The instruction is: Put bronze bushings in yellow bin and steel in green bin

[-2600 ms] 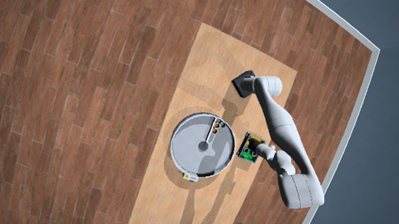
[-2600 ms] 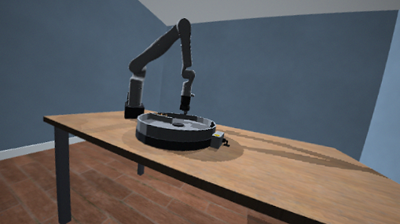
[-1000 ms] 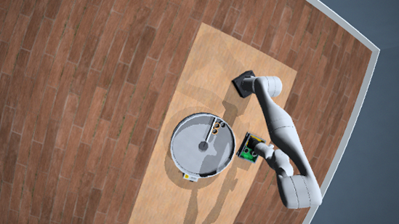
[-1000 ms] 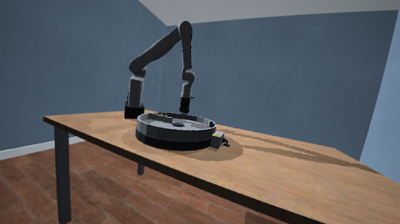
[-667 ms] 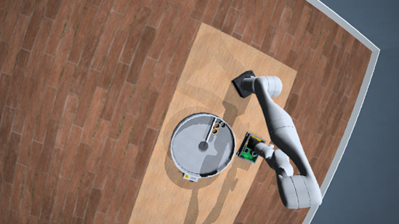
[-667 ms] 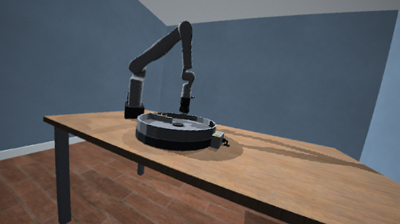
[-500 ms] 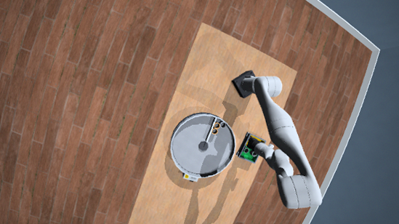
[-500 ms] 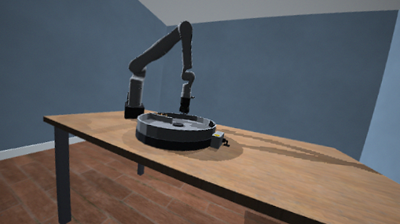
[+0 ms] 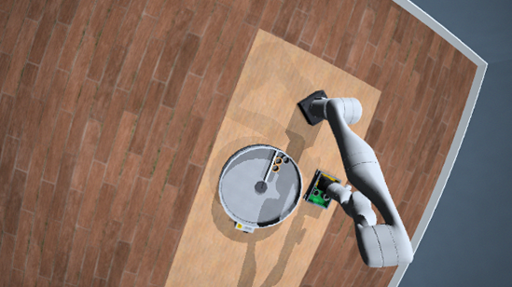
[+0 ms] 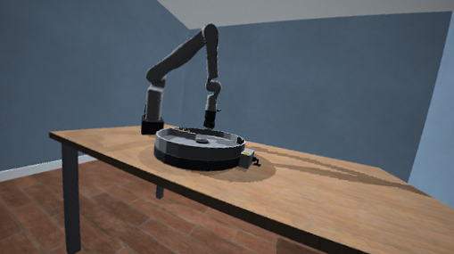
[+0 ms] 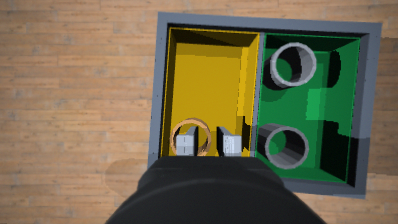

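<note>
Now: hand 5 cm short of the bin, 3 cm to the right of it and 2 cm above it. Round my hand: turntable 33 cm to the right, 8 cm ahead, 1 cm above.
</note>
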